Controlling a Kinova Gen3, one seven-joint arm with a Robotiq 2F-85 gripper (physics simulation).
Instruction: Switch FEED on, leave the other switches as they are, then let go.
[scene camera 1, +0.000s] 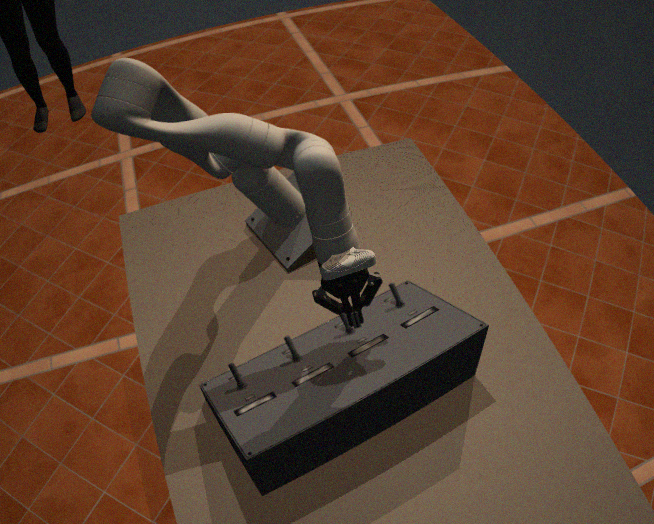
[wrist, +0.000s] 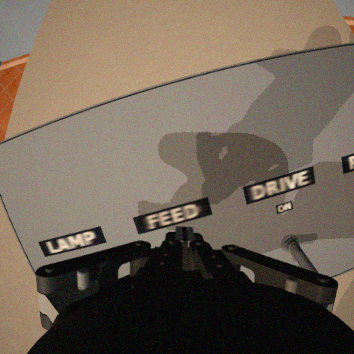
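Pixels of known places: gripper, fingertip midpoint: (scene camera 1: 356, 325) (wrist: 182, 237); arm's base, origin of the base link: (scene camera 1: 290, 210).
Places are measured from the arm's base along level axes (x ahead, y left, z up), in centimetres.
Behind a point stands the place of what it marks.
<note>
The FEED switch is the third from the left on the grey panel box (scene camera 1: 414, 371) {x 58.4, y -5.1, z 11.2 cm} (wrist: 95, 165) {x 52.9, y -0.9, z 9.3 cm} in the scene view. Its lever (scene camera 1: 346, 322) {x 38.9, y -7.4, z 5.1 cm} leans toward the robot base like the others and is partly covered by the fingers. The FEED label (scene camera 1: 368, 345) {x 46.5, y -7.1, z 6.2 cm} (wrist: 172, 215) {x 46.4, y -7.1, z 6.2 cm} lies just past the fingertips in the wrist view, where the gripper hides the lever. My gripper (scene camera 1: 355, 320) {x 44.0, y -8.0, z 10.5 cm} (wrist: 182, 237) {x 44.0, y -8.0, z 10.5 cm} is shut and empty, pointing down with its fingertips low beside the FEED lever. I cannot tell whether they touch.
The LAMP lever (scene camera 1: 396, 294) {x 38.5, y 4.6, z 5.3 cm} stands on one side of the gripper. The DRIVE lever (scene camera 1: 292, 348) {x 39.0, y -19.3, z 5.2 cm} (wrist: 303, 259) {x 38.6, y -19.1, z 5.6 cm} and the PUMP lever (scene camera 1: 235, 376) {x 39.1, y -31.6, z 5.2 cm} stand on the other. The LAMP label (wrist: 73, 241) {x 46.2, y 4.5, z 6.2 cm} and DRIVE label (wrist: 280, 185) {x 46.6, y -19.1, z 6.1 cm} also show. A person's legs (scene camera 1: 49, 60) show beyond the table.
</note>
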